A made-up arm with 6 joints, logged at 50 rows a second.
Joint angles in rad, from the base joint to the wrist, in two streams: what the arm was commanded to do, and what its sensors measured. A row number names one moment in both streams.
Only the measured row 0 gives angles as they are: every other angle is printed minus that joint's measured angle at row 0.
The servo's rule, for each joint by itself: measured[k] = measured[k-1] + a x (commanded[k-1-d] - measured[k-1]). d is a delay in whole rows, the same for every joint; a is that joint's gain. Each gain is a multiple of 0.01, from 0.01 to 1. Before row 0 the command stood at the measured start. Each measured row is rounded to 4 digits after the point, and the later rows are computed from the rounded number. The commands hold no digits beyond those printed.
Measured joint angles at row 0:
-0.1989 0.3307 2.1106 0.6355 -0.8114 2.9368
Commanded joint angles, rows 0 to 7:
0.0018 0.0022 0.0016 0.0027 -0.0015 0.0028
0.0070 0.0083 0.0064 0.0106 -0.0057 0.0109
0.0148 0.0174 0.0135 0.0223 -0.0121 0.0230
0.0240 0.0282 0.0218 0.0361 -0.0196 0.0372
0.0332 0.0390 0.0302 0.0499 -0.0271 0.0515
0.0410 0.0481 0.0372 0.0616 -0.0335 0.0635
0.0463 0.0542 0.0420 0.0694 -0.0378 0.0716
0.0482 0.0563 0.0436 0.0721 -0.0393 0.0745
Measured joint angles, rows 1 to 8:
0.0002 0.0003 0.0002 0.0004 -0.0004 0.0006
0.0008 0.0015 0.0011 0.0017 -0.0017 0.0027
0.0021 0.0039 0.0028 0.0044 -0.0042 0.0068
0.0041 0.0075 0.0055 0.0085 -0.0079 0.0129
0.0067 0.0122 0.0090 0.0139 -0.0125 0.0206
0.0098 0.0176 0.0129 0.0201 -0.0175 0.0292
0.0131 0.0231 0.0170 0.0265 -0.0224 0.0377
0.0163 0.0281 0.0207 0.0324 -0.0265 0.0451
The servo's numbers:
d 0
a 0.09 0.15 0.14 0.13 0.24 0.20

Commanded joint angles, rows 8 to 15:
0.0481 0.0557 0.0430 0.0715 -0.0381 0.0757
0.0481 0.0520 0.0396 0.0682 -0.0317 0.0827
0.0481 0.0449 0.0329 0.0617 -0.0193 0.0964
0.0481 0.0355 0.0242 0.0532 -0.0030 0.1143
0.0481 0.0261 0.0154 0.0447 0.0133 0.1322
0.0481 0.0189 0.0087 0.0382 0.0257 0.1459
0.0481 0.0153 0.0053 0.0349 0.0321 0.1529
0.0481 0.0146 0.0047 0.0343 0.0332 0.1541
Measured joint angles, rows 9 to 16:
0.0192 0.0322 0.0238 0.0375 -0.0293 0.0512
0.0218 0.0352 0.0260 0.0415 -0.0299 0.0575
0.0242 0.0367 0.0270 0.0441 -0.0274 0.0653
0.0264 0.0365 0.0266 0.0453 -0.0215 0.0751
0.0284 0.0349 0.0250 0.0452 -0.0131 0.0865
0.0302 0.0325 0.0227 0.0443 -0.0038 0.0984
0.0318 0.0299 0.0203 0.0431 0.0048 0.1093
0.0333 0.0276 0.0181 0.0420 0.0116 0.1183

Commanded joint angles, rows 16 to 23:
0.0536 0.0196 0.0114 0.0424 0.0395 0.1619
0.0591 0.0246 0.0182 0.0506 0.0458 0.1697
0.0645 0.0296 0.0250 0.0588 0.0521 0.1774
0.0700 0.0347 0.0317 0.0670 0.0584 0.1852
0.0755 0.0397 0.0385 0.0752 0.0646 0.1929
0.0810 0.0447 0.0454 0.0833 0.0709 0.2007
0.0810 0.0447 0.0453 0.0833 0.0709 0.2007
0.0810 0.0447 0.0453 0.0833 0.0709 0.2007
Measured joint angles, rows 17 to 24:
0.0351 0.0264 0.0172 0.0421 0.0183 0.1270
0.0373 0.0261 0.0173 0.0432 0.0249 0.1355
0.0397 0.0266 0.0184 0.0452 0.0314 0.1439
0.0424 0.0278 0.0203 0.0480 0.0379 0.1522
0.0454 0.0296 0.0228 0.0515 0.0443 0.1603
0.0486 0.0319 0.0260 0.0556 0.0507 0.1684
0.0515 0.0338 0.0287 0.0592 0.0555 0.1749
0.0542 0.0354 0.0310 0.0623 0.0592 0.1801

